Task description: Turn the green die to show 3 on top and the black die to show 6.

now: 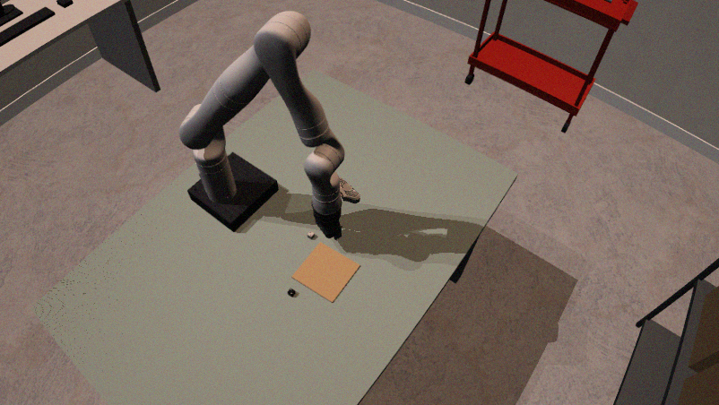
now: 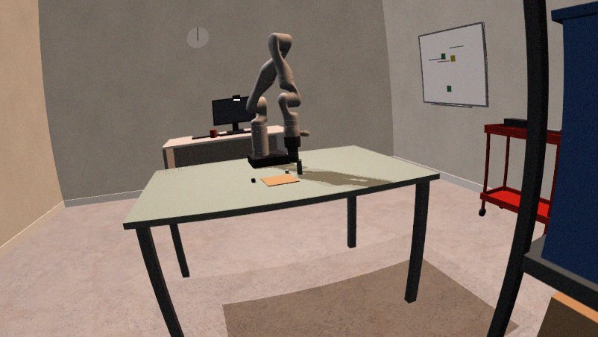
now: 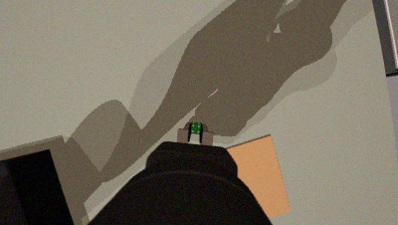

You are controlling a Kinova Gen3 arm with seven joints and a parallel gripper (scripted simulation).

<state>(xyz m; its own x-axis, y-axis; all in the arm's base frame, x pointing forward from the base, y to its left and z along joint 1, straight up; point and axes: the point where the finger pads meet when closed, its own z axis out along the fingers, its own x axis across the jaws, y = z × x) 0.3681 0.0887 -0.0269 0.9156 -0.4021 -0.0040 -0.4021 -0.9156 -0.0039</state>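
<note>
The green die is 10 mm below my hand. The rest, counted from my hand: white die: 60 mm behind, 40 mm to the right, 10 mm below; then black die: 230 mm to the right, 10 mm below; then orange mat: 120 mm to the right, 40 mm ahead, 20 mm below.
</note>
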